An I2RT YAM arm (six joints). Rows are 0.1 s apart.
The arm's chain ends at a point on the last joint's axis. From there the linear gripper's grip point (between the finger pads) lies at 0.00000 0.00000 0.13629 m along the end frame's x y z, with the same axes.
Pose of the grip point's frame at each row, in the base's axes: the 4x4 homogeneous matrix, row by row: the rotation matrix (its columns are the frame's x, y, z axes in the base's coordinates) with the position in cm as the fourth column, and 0 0 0 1 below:
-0.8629 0.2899 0.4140 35.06; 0.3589 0.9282 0.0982 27.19; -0.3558 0.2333 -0.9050 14.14; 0 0 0 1
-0.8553 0.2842 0.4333 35.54; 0.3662 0.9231 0.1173 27.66; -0.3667 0.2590 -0.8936 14.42; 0 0 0 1
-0.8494 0.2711 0.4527 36.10; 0.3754 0.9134 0.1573 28.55; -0.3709 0.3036 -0.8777 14.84; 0 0 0 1
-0.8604 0.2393 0.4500 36.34; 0.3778 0.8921 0.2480 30.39; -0.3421 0.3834 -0.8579 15.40; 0 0 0 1
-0.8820 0.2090 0.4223 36.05; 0.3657 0.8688 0.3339 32.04; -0.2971 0.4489 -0.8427 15.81; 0 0 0 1
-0.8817 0.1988 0.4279 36.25; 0.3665 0.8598 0.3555 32.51; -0.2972 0.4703 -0.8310 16.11; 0 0 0 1
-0.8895 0.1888 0.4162 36.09; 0.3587 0.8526 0.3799 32.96; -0.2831 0.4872 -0.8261 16.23; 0 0 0 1
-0.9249 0.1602 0.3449 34.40; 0.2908 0.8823 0.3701 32.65; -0.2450 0.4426 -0.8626 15.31; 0 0 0 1
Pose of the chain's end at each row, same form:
-0.8629 0.2899 0.4140 29.42; 0.3589 0.9282 0.0982 25.85; -0.3558 0.2333 -0.9050 26.47; 0 0 0 1
-0.8553 0.2842 0.4333 29.63; 0.3662 0.9231 0.1173 26.06; -0.3667 0.2590 -0.8936 26.60; 0 0 0 1
-0.8494 0.2711 0.4527 29.93; 0.3754 0.9134 0.1573 26.41; -0.3709 0.3036 -0.8777 26.80; 0 0 0 1
-0.8604 0.2393 0.4500 30.21; 0.3778 0.8921 0.2480 27.01; -0.3421 0.3834 -0.8579 27.09; 0 0 0 1
-0.8820 0.2090 0.4223 30.29; 0.3657 0.8688 0.3339 27.49; -0.2971 0.4489 -0.8427 27.30; 0 0 0 1
-0.8817 0.1988 0.4279 30.42; 0.3665 0.8598 0.3555 27.66; -0.2972 0.4703 -0.8310 27.44; 0 0 0 1
-0.8895 0.1888 0.4162 30.42; 0.3587 0.8526 0.3799 27.78; -0.2831 0.4872 -0.8261 27.49; 0 0 0 1
-0.9249 0.1602 0.3449 29.70; 0.2908 0.8823 0.3701 27.61; -0.2450 0.4426 -0.8626 27.07; 0 0 0 1

